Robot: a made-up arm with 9 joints. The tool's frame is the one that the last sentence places. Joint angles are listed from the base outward.
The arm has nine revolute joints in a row. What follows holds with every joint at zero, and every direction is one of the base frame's. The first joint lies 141 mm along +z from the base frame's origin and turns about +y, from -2.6 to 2.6 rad. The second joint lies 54 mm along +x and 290 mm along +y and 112 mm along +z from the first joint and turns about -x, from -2.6 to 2.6 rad. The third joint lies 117 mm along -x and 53 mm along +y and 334 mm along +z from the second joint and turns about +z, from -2.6 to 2.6 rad. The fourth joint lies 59 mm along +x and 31 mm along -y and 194 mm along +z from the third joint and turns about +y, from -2.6 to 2.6 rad. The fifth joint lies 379 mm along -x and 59 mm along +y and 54 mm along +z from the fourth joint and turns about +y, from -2.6 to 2.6 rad. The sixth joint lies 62 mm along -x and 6 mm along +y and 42 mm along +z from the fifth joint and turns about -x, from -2.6 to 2.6 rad. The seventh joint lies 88 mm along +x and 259 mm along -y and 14 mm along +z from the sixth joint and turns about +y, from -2.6 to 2.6 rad. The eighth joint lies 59 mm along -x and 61 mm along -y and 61 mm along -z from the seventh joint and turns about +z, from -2.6 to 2.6 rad. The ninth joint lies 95 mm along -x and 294 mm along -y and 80 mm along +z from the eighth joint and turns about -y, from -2.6 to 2.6 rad. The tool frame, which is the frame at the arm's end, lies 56 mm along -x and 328 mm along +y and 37 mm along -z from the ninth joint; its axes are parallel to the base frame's.
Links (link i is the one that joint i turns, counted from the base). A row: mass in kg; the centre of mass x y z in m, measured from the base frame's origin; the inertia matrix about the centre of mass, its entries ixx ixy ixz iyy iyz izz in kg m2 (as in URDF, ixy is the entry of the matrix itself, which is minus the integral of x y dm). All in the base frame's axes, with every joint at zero. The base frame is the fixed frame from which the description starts. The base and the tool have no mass.
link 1: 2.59; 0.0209 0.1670 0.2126; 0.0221 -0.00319 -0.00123 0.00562 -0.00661 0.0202
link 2: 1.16; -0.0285 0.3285 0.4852; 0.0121 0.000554 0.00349 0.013 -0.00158 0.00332
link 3: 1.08; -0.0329 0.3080 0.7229; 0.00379 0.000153 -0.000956 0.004 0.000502 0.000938
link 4: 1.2; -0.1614 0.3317 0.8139; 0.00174 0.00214 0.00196 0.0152 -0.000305 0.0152
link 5: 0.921; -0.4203 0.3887 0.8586; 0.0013 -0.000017 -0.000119 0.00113 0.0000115 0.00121
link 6: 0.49; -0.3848 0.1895 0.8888; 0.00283 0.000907 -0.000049 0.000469 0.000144 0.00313
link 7: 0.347; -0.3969 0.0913 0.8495; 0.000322 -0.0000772 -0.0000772 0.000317 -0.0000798 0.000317
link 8: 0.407; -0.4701 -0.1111 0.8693; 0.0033 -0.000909 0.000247 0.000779 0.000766 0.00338
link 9: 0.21; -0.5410 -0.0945 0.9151; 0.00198 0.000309 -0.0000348 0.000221 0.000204 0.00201
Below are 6 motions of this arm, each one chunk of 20 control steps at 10 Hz.
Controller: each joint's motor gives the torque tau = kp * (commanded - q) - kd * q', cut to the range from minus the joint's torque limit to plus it. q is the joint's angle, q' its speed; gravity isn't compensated. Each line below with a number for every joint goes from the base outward.
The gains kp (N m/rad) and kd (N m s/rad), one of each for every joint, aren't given. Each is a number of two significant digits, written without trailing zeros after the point. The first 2 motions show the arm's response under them.
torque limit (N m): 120 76 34 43 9.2 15 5.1 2.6 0.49
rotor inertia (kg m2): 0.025 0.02 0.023 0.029 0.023 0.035 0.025 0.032 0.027
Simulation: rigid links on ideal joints. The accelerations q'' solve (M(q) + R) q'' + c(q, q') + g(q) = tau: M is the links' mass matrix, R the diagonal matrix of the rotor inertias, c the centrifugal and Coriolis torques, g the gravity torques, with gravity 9.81 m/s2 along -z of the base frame. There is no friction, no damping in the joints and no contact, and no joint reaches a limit. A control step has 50 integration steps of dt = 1/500 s. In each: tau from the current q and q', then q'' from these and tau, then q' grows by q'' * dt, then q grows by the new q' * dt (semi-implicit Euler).
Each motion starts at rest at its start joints. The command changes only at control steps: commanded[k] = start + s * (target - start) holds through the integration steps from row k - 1 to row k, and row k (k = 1, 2, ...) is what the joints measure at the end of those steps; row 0 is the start. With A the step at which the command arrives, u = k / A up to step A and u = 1 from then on. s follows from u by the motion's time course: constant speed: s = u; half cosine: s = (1 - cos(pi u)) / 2; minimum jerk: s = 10 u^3 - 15 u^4 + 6 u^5; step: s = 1 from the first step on.
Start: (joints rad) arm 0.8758 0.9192 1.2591 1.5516 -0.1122 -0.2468 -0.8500 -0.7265 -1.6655
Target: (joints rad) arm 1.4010 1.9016 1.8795 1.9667 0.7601 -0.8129 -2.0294 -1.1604 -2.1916
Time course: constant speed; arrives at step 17
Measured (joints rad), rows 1 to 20:
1: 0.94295 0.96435 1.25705 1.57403 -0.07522 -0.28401 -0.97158 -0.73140 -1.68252
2: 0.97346 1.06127 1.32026 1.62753 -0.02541 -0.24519 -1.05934 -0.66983 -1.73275
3: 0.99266 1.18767 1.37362 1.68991 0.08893 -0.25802 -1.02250 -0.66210 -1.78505
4: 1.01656 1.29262 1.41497 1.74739 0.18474 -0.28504 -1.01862 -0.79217 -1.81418
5: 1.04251 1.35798 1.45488 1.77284 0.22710 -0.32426 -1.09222 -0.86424 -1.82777
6: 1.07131 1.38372 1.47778 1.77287 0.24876 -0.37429 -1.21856 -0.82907 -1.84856
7: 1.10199 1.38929 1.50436 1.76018 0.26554 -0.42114 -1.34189 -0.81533 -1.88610
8: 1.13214 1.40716 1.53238 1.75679 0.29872 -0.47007 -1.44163 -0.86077 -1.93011
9: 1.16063 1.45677 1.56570 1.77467 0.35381 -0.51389 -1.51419 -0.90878 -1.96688
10: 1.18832 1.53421 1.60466 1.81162 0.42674 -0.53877 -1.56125 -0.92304 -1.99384
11: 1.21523 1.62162 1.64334 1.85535 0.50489 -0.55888 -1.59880 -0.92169 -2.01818
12: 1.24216 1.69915 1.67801 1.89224 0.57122 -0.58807 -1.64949 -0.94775 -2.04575
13: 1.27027 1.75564 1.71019 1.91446 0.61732 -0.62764 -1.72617 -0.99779 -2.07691
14: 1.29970 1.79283 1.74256 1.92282 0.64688 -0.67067 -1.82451 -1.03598 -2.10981
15: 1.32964 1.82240 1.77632 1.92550 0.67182 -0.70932 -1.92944 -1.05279 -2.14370
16: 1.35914 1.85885 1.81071 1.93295 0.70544 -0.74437 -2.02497 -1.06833 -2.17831
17: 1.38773 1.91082 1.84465 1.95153 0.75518 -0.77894 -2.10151 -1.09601 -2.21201
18: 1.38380 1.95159 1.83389 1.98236 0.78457 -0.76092 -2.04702 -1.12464 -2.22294
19: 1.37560 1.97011 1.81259 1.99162 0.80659 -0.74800 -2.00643 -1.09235 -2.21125
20: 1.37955 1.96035 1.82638 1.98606 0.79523 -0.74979 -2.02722 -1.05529 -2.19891
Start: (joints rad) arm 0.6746 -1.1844 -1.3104 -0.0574 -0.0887 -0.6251 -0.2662 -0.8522 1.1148
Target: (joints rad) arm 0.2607 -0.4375 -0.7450 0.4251 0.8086 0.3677 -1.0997 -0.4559 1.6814
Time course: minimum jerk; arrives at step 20
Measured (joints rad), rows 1 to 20:
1: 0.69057 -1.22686 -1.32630 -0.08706 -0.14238 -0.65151 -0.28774 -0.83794 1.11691
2: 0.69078 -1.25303 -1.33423 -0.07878 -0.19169 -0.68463 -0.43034 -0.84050 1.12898
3: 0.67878 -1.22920 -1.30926 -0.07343 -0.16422 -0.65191 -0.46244 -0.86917 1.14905
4: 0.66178 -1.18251 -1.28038 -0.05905 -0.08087 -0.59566 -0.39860 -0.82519 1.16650
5: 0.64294 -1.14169 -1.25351 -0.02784 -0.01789 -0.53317 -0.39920 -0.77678 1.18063
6: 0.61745 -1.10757 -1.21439 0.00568 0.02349 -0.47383 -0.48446 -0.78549 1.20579
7: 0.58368 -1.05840 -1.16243 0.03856 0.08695 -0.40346 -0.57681 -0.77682 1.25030
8: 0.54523 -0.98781 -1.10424 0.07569 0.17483 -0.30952 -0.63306 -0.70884 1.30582
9: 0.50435 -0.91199 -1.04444 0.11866 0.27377 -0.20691 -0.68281 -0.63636 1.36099
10: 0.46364 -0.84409 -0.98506 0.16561 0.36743 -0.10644 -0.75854 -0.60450 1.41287
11: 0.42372 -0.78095 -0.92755 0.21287 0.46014 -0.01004 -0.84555 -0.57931 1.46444
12: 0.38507 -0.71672 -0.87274 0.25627 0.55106 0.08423 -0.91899 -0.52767 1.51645
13: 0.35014 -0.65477 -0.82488 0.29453 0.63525 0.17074 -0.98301 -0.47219 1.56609
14: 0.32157 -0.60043 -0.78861 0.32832 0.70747 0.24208 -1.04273 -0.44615 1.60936
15: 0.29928 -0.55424 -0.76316 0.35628 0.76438 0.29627 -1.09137 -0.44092 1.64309
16: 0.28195 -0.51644 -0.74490 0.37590 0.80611 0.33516 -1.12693 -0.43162 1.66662
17: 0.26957 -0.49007 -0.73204 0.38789 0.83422 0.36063 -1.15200 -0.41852 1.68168
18: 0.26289 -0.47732 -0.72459 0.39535 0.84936 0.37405 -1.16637 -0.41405 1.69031
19: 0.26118 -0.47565 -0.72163 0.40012 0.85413 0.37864 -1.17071 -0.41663 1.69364
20: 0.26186 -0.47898 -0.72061 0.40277 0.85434 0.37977 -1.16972 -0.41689 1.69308
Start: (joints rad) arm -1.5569 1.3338 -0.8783 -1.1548 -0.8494 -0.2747 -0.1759 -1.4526 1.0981
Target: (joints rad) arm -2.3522 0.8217 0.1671 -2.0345 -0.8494 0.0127 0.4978 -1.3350 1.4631
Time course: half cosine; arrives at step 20
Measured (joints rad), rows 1 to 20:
1: -1.57296 1.32865 -0.86455 -1.12604 -0.83949 -0.23361 -0.15656 -1.41195 1.10220
2: -1.59055 1.32215 -0.85598 -1.12106 -0.79669 -0.20269 -0.06004 -1.37897 1.10930
3: -1.61384 1.30218 -0.82196 -1.15325 -0.79504 -0.19774 -0.00466 -1.40227 1.11443
4: -1.64542 1.27589 -0.77559 -1.20008 -0.82203 -0.20183 -0.04343 -1.41606 1.12592
5: -1.68575 1.24834 -0.72303 -1.25346 -0.83901 -0.19765 -0.05369 -1.39210 1.15030
6: -1.73446 1.21448 -0.66639 -1.30300 -0.82926 -0.17589 0.00461 -1.36730 1.18094
7: -1.78962 1.17615 -0.60414 -1.35164 -0.81219 -0.14803 0.08720 -1.36705 1.20767
8: -1.84868 1.13606 -0.53414 -1.40904 -0.80802 -0.12706 0.14645 -1.37347 1.22943
9: -1.90988 1.09459 -0.45742 -1.47838 -0.81715 -0.11406 0.17892 -1.36351 1.25337
10: -1.97248 1.05278 -0.37839 -1.55187 -0.82761 -0.10213 0.20871 -1.34453 1.28417
11: -2.03562 1.01169 -0.30019 -1.62033 -0.82957 -0.08586 0.25293 -1.33623 1.31859
12: -2.09755 0.97150 -0.22389 -1.68294 -0.82428 -0.06617 0.31025 -1.33780 1.34996
13: -2.15632 0.93333 -0.15029 -1.74325 -0.81961 -0.04853 0.36516 -1.33541 1.37546
14: -2.21035 0.89868 -0.08091 -1.80274 -0.82068 -0.03643 0.40456 -1.32643 1.39746
15: -2.25840 0.86818 -0.01821 -1.85920 -0.82585 -0.02875 0.42961 -1.31929 1.41894
16: -2.29934 0.84216 0.03506 -1.90807 -0.82994 -0.02237 0.44933 -1.31799 1.43956
17: -2.33205 0.82123 0.07673 -1.94574 -0.82979 -0.01571 0.46966 -1.31811 1.45650
18: -2.35559 0.80608 0.10577 -1.97148 -0.82658 -0.00960 0.48911 -1.31582 1.46774
19: -2.36937 0.79726 0.12215 -1.98622 -0.82353 -0.00583 0.50167 -1.31297 1.47345
20: -2.37318 0.79507 0.12607 -1.99059 -0.82241 -0.00535 0.50325 -1.31242 1.47482

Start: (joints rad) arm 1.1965 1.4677 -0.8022 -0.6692 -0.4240 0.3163 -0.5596 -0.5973 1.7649
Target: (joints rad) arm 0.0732 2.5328 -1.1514 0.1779 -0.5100 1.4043 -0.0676 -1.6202 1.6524
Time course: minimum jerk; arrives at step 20
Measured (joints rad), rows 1 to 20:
1: 1.19620 1.48584 -0.85006 -0.67848 -0.41693 0.29001 -0.59425 -0.62893 1.76326
2: 1.18211 1.51557 -0.87411 -0.68472 -0.45443 0.31187 -0.57361 -0.72308 1.75524
3: 1.16112 1.53423 -0.88056 -0.66547 -0.44089 0.33515 -0.53510 -0.74874 1.74541
4: 1.12697 1.56069 -0.88122 -0.62328 -0.43294 0.37886 -0.54285 -0.71551 1.74152
5: 1.07471 1.61229 -0.89285 -0.57263 -0.42676 0.43684 -0.53744 -0.72976 1.74591
6: 1.00309 1.68522 -0.92763 -0.51347 -0.43205 0.51898 -0.48769 -0.81496 1.74834
7: 0.91503 1.77619 -0.97695 -0.43951 -0.43410 0.62672 -0.40987 -0.89836 1.74127
8: 0.81547 1.87734 -1.02618 -0.35220 -0.42731 0.74654 -0.32727 -0.94502 1.72921
9: 0.70941 1.97921 -1.06801 -0.26117 -0.42085 0.86205 -0.25343 -1.00124 1.71963
10: 0.60133 2.07872 -1.10211 -0.17427 -0.42501 0.96675 -0.19504 -1.09650 1.71315
11: 0.49527 2.17695 -1.12997 -0.09451 -0.44024 1.06308 -0.15154 -1.19727 1.70607
12: 0.39475 2.27214 -1.15273 -0.02166 -0.45771 1.15299 -0.11576 -1.27285 1.69724
13: 0.30293 2.35797 -1.17156 0.04426 -0.47145 1.23462 -0.08116 -1.33453 1.68866
14: 0.22301 2.42893 -1.18653 0.10150 -0.48068 1.30445 -0.04963 -1.40064 1.68181
15: 0.15830 2.48370 -1.19551 0.14803 -0.48642 1.35923 -0.02777 -1.46401 1.67634
16: 0.11101 2.52330 -1.19696 0.18262 -0.49026 1.39714 -0.01795 -1.50730 1.67179
17: 0.08085 2.54903 -1.19297 0.20513 -0.49360 1.41938 -0.01640 -1.52906 1.66857
18: 0.06510 2.56248 -1.18753 0.21677 -0.49642 1.42953 -0.01781 -1.54045 1.66702
19: 0.06001 2.56622 -1.18256 0.22040 -0.49789 1.43130 -0.01986 -1.54712 1.66672
20: 0.06097 2.56417 -1.17730 0.22037 -0.49772 1.42811 -0.02441 -1.54781 1.66686

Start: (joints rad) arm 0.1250 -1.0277 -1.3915 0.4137 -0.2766 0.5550 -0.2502 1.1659 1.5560
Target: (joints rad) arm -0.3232 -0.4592 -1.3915 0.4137 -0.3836 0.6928 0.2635 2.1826 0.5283
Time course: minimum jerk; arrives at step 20
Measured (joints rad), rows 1 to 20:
1: 0.12707 -1.06919 -1.39207 0.39414 -0.24736 0.52540 -0.25650 1.18791 1.55793
2: 0.11532 -1.11473 -1.36312 0.43665 -0.17431 0.52570 -0.23891 1.21984 1.55959
3: 0.09890 -1.15374 -1.33284 0.47474 -0.14012 0.56566 -0.24363 1.27072 1.54589
4: 0.08667 -1.15994 -1.33533 0.49253 -0.12835 0.57726 -0.23885 1.31328 1.50992
5: 0.06694 -1.11741 -1.34260 0.48268 -0.14473 0.57454 -0.19798 1.34752 1.45846
6: 0.03834 -1.04165 -1.35133 0.45313 -0.20131 0.57088 -0.16389 1.39572 1.39596
7: 0.00623 -0.95699 -1.36588 0.42190 -0.24916 0.56910 -0.12313 1.45349 1.32232
8: -0.03155 -0.88408 -1.37450 0.40200 -0.27247 0.56878 -0.06869 1.53729 1.23913
9: -0.07690 -0.83070 -1.36885 0.39855 -0.27255 0.57429 -0.01682 1.64246 1.14811
10: -0.12567 -0.79248 -1.35649 0.40757 -0.26018 0.58423 0.03127 1.73983 1.05020
11: -0.17198 -0.75675 -1.34844 0.41855 -0.25393 0.59699 0.07822 1.81988 0.94888
12: -0.21321 -0.71054 -1.34788 0.42210 -0.26327 0.61135 0.12159 1.89727 0.85090
13: -0.24974 -0.65082 -1.35284 0.41384 -0.28768 0.62216 0.16317 1.97832 0.76324
14: -0.28236 -0.58556 -1.35944 0.39638 -0.32028 0.62705 0.20439 2.05160 0.69057
15: -0.31045 -0.52796 -1.36395 0.37767 -0.34961 0.62838 0.24034 2.10850 0.63420
16: -0.33215 -0.48931 -1.36492 0.36617 -0.36494 0.62909 0.26636 2.15028 0.59257
17: -0.34593 -0.47360 -1.36329 0.36613 -0.36350 0.63163 0.28091 2.17726 0.56326
18: -0.35204 -0.47646 -1.36099 0.37529 -0.35151 0.63646 0.28481 2.18726 0.54448
19: -0.35273 -0.48821 -1.35929 0.38696 -0.33753 0.64133 0.28224 2.18455 0.53518
20: -0.35142 -0.49881 -1.35843 0.39513 -0.32780 0.64409 0.27873 2.18004 0.53372

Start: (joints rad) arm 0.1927 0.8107 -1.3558 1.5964 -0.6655 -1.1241 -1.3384 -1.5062 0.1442
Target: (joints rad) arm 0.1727 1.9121 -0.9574 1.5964 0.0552 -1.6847 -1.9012 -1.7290 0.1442
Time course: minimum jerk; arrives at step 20
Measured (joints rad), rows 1 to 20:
1: 0.19969 0.85020 -1.35184 1.58862 -0.69276 -1.14172 -1.35614 -1.48387 0.14720
2: 0.20189 0.92303 -1.34568 1.55153 -0.67973 -1.16482 -1.38124 -1.42774 0.15177
3: 0.19408 0.98641 -1.33808 1.52680 -0.62876 -1.16488 -1.35316 -1.39528 0.15047
4: 0.19389 1.02237 -1.32311 1.52807 -0.59299 -1.17896 -1.33789 -1.41044 0.14242
5: 0.19645 1.04394 -1.30731 1.54690 -0.57774 -1.21378 -1.39255 -1.46008 0.13748
6: 0.19600 1.08009 -1.28565 1.56429 -0.55204 -1.24497 -1.46322 -1.51346 0.14284
7: 0.19430 1.15437 -1.25503 1.56885 -0.48634 -1.28209 -1.49816 -1.53467 0.15137
8: 0.19193 1.26927 -1.21741 1.55912 -0.39304 -1.33438 -1.50785 -1.53144 0.15152
9: 0.18808 1.40494 -1.17539 1.54208 -0.30872 -1.38995 -1.53018 -1.52538 0.14219
10: 0.18382 1.53448 -1.13310 1.52938 -0.24556 -1.44282 -1.58495 -1.52123 0.13276
11: 0.18018 1.64137 -1.09432 1.52855 -0.18650 -1.49320 -1.65088 -1.53375 0.13112
12: 0.17735 1.72539 -1.05924 1.53797 -0.12087 -1.54081 -1.69932 -1.57271 0.13562
13: 0.17492 1.79674 -1.02806 1.54927 -0.05840 -1.58496 -1.73331 -1.61360 0.13922
14: 0.17282 1.86529 -1.00006 1.55463 -0.00860 -1.62294 -1.76918 -1.63200 0.13846
15: 0.17130 1.93246 -0.97511 1.55233 0.03086 -1.65277 -1.80330 -1.63168 0.13547
16: 0.17037 1.99009 -0.95538 1.54692 0.06089 -1.67538 -1.82614 -1.62782 0.13341
17: 0.16987 2.02723 -0.94296 1.54426 0.07835 -1.69121 -1.84075 -1.62923 0.13327
18: 0.16976 2.03953 -0.93764 1.54701 0.08667 -1.69940 -1.85072 -1.63837 0.13423
19: 0.16992 2.03289 -0.93747 1.55374 0.09095 -1.70117 -1.85330 -1.65192 0.13506
20: 0.17007 2.01972 -0.93961 1.56075 0.09197 -1.70036 -1.85082 -1.66328 0.13506

